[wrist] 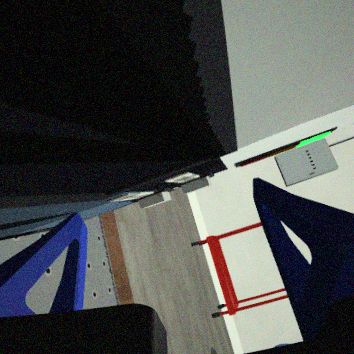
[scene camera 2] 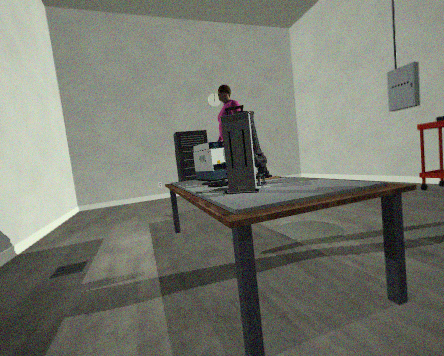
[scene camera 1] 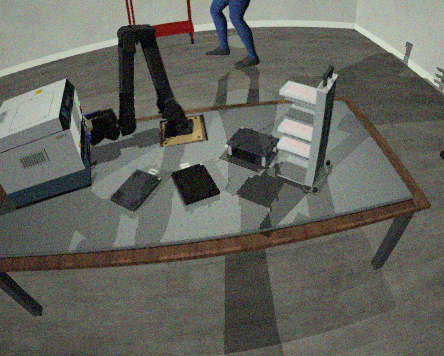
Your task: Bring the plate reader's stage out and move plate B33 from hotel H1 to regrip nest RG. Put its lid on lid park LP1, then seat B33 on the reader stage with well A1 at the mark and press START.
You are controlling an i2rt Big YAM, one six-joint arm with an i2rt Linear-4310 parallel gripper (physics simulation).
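Where they show: gripper, fingertip midpoint: [wrist: 165, 204] [scene camera 1: 86, 125]; arm's base at its link origin: [scene camera 1: 179, 129].
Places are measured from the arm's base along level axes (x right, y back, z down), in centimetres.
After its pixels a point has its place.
Observation:
The plate reader [scene camera 1: 42, 142] @(x 44.9, y -34.5, z -25.2 cm) [scene camera 2: 202, 157] @(x 49.2, y -36.4, z -20.7 cm) stands at the table's left end in the first scene view; its dark front fills the upper left of the wrist view. No extended stage shows. My gripper [scene camera 1: 88, 128] @(x 41.2, y -3.3, z -10.0 cm) [wrist: 165, 204] @(x 41.2, y -3.3, z -10.0 cm) is open and empty, its blue fingers close to the reader's front. The hotel [scene camera 1: 324, 135] @(x -51.0, y -34.3, z -18.5 cm) [scene camera 2: 240, 150] @(x -52.3, y -32.5, z -20.2 cm) stands at the right, with pale plates [scene camera 1: 298, 92] @(x -42.0, y -29.9, z -32.3 cm) [scene camera 1: 296, 129] @(x -42.2, y -30.1, z -18.1 cm) [scene camera 1: 294, 146] @(x -42.1, y -30.1, z -11.0 cm) on its shelves; their labels are unreadable. A dark block with corner posts [scene camera 1: 252, 141] @(x -28.8, y -19.2, z -5.5 cm), apparently the regrip nest, stands left of it. Two dark flat pads [scene camera 1: 136, 190] @(x 13.4, y -36.1, z -0.7 cm) [scene camera 1: 195, 184] @(x -7.7, y -34.7, z -0.5 cm) lie mid-table; which is LP1 cannot be read.
The arm's base sits on a wooden plate [scene camera 1: 199, 139] @(x -8.7, y -8.5, z 0.1 cm) near the table's far edge. The brown table edge [scene camera 1: 250, 245] @(x -24.1, y -59.9, z 1.7 cm) [scene camera 2: 320, 202] @(x -92.2, y -18.3, z 1.8 cm) [wrist: 117, 257] @(x 42.1, y 11.7, z 1.8 cm) borders the grey top. A person [scene camera 1: 232, 22] [scene camera 2: 230, 111] stands beyond the table. A red cart [scene camera 1: 175, 28] [scene camera 2: 432, 174] [wrist: 222, 272] stands by the wall.

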